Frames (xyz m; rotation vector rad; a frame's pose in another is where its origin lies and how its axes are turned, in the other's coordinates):
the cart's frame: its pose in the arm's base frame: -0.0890 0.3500 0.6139 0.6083 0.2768 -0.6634
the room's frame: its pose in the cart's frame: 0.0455 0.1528 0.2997 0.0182 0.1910 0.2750
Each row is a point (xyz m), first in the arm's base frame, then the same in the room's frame.
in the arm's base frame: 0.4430 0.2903 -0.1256
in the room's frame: 0.7699 -0.3868 -0.6758
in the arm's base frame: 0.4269 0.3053 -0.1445
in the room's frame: 0.7610 -0.3938 -0.7025
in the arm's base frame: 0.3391 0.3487 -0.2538
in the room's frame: 0.7224 -0.4624 -0.8263
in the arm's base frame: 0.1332 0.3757 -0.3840
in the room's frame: 0.5912 -0.6043 -0.9771
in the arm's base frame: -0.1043 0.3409 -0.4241
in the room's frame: 0.4047 -0.7519 -1.0287
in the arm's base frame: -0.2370 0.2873 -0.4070
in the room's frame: 0.2897 -0.8359 -1.0064
